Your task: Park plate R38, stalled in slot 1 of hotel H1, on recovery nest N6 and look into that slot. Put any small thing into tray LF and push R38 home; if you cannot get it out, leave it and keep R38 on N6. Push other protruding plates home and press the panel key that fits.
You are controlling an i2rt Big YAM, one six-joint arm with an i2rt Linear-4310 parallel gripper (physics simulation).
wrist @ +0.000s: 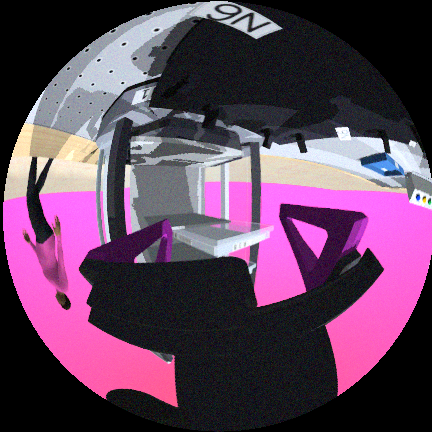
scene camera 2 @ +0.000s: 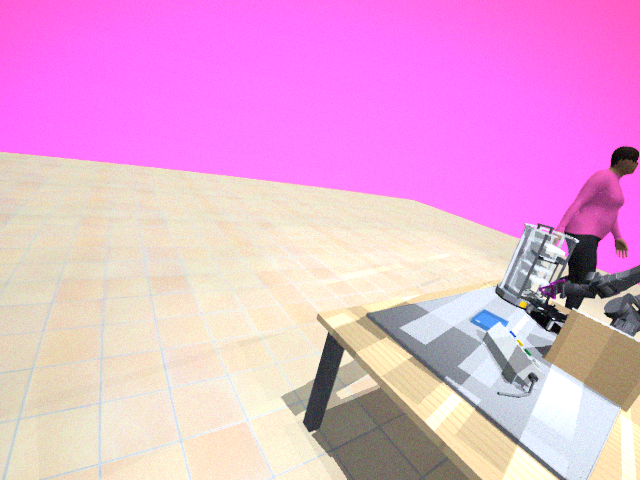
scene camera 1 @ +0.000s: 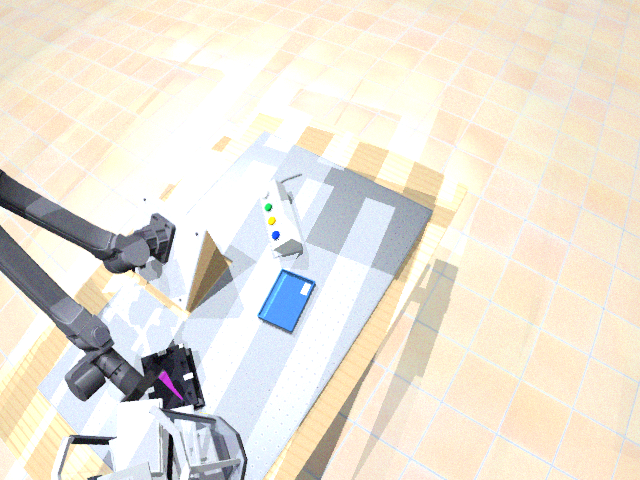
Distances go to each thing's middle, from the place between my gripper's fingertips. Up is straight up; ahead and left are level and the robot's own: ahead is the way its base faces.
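Labels:
From the clear slotted rack (scene camera 1: 200, 439), which I can see, my gripper is 9 cm short of it, 7 cm to the left of it and 7 cm below it.

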